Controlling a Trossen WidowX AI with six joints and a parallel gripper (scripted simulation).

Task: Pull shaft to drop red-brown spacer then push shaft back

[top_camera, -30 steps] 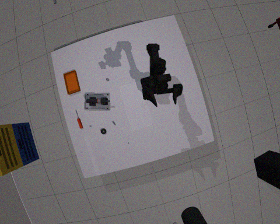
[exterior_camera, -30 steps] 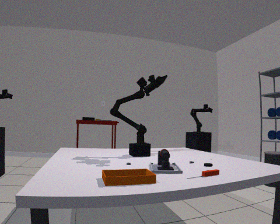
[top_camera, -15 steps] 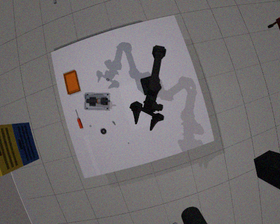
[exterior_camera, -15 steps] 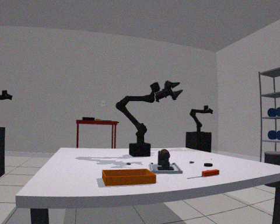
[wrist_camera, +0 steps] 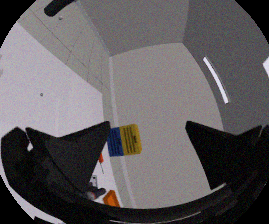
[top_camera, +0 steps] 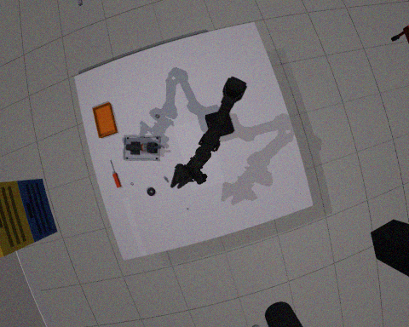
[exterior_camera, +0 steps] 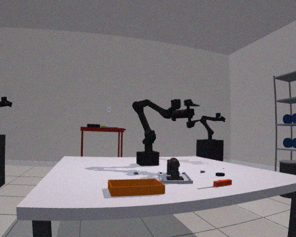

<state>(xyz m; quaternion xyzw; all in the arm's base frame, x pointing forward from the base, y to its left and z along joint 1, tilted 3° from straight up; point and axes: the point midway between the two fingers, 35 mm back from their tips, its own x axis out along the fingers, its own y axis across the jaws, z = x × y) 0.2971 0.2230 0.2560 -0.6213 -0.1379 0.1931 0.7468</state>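
My gripper tip is now 29 cm above the red-brown spacer, 27 cm to the left of it and 14 cm short of it. Round my gripper tip: red-handled screwdriver: 39 cm ahead, 36 cm below, 19 cm to the right; then orange tray: 54 cm to the right, 36 cm below, 34 cm ahead.
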